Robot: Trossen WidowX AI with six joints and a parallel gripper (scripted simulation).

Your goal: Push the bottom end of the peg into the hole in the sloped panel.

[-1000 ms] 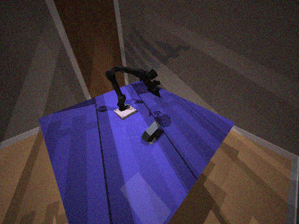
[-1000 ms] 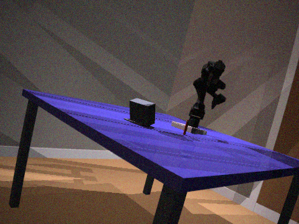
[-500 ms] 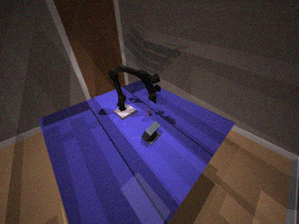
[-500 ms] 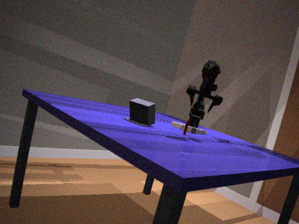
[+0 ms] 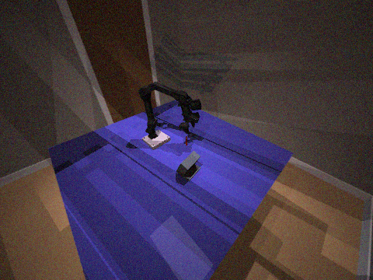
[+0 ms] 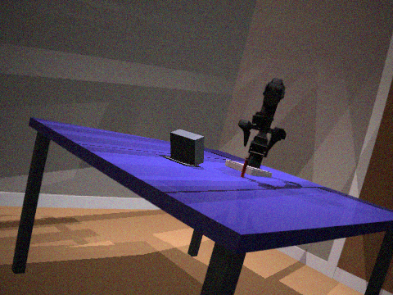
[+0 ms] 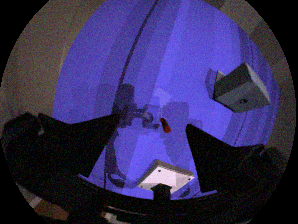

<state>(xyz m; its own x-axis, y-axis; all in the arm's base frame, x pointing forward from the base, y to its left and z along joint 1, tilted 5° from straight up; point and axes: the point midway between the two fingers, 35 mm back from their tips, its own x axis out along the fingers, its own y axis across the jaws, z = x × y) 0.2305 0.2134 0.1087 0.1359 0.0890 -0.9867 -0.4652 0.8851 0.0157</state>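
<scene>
My gripper tip is 10 mm past the red peg, 40 mm to the left of it and 70 mm above it. From my gripper tip the other things lie so: dark sloped panel (200 mm ahead, 170 mm to the right, 60 mm below).
</scene>
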